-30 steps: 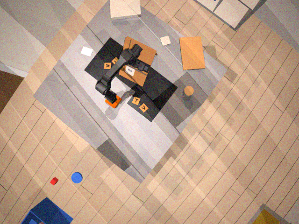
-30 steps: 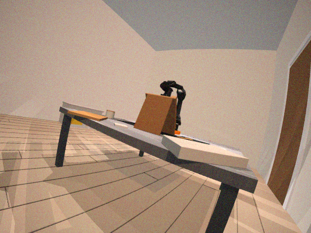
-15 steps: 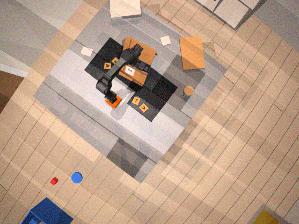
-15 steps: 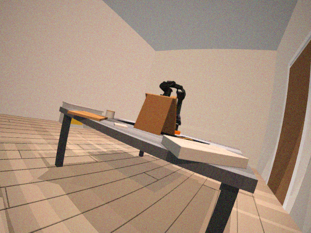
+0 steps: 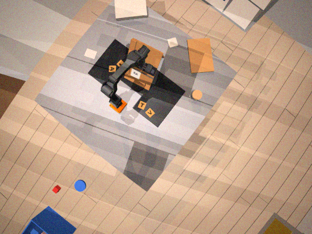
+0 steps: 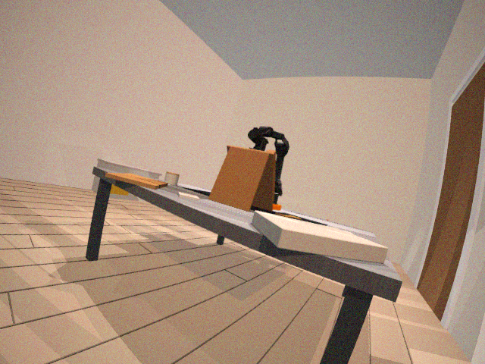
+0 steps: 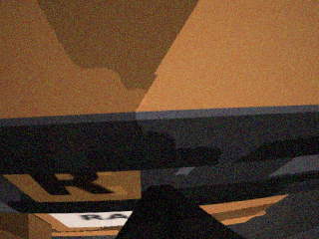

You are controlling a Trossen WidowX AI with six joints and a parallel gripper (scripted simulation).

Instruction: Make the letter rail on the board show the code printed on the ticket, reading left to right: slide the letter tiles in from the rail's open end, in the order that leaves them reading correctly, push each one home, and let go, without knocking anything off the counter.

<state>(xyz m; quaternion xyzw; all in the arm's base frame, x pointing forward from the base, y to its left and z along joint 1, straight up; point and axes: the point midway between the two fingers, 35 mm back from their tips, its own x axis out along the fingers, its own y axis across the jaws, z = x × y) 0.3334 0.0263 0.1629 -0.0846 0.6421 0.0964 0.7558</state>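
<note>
The orange tile lies 40 mm to the left of my gripper tip and 10 mm below it. The rest, counted from my gripper tip: white ticket: 80 mm below, 60 mm behind, 20 mm to the left; black mat: 160 mm below, 140 mm behind, 10 mm to the right; small white block: 360 mm ahead, 160 mm below.
</note>
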